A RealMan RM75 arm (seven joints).
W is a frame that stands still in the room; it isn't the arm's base.
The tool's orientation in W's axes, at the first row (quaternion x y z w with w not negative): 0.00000, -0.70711, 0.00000, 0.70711
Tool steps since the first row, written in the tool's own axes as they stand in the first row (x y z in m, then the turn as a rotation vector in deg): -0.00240, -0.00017, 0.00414, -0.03, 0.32, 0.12; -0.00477, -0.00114, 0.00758, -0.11, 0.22, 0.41; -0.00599, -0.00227, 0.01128, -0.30, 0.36, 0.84; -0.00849, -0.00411, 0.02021, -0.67, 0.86, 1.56; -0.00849, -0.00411, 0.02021, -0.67, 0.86, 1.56; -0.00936, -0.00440, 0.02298, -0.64, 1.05, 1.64
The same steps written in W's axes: -0.00414, -0.00017, -0.00240, -0.12, 0.32, -0.03; -0.00758, -0.00114, -0.00477, -0.41, 0.22, -0.11; -0.01128, -0.00227, -0.00599, -0.84, 0.36, -0.30; -0.02021, -0.00411, -0.00849, -1.56, 0.86, -0.67; -0.02021, -0.00411, -0.00849, -1.56, 0.86, -0.67; -0.02298, -0.00440, -0.00936, -1.64, 1.05, -0.64
